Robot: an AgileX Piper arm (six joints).
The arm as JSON. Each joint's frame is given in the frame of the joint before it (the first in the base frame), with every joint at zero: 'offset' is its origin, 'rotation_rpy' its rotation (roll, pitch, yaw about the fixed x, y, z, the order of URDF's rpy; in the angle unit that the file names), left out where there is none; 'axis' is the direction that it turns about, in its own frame. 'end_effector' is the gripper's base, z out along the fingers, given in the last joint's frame.
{
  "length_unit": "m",
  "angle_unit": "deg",
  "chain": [
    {
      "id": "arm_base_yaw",
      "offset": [
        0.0,
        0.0,
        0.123
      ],
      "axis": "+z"
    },
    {
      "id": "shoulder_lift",
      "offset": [
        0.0,
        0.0,
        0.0
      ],
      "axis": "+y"
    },
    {
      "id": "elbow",
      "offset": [
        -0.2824,
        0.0,
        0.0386
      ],
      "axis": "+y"
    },
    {
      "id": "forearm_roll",
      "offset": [
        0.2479,
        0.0,
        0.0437
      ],
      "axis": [
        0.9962,
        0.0,
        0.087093
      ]
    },
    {
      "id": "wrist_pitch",
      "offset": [
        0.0,
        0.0,
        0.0
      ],
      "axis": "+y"
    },
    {
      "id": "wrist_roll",
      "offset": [
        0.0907,
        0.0,
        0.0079
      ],
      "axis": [
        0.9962,
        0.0,
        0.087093
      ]
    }
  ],
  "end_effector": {
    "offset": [
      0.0,
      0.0,
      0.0
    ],
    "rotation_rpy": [
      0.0,
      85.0,
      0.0
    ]
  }
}
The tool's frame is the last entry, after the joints.
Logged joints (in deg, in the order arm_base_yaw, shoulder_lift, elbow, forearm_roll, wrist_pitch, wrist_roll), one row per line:
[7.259, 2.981, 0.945, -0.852, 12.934, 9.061]
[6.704, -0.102, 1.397, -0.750, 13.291, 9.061]
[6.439, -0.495, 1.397, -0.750, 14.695, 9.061]
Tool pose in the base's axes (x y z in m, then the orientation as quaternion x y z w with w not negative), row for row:
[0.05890, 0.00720, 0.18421, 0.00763, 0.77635, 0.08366, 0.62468]
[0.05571, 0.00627, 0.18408, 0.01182, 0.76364, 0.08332, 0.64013]
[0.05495, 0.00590, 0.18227, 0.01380, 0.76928, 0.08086, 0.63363]
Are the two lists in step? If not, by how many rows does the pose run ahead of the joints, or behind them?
They are in step.
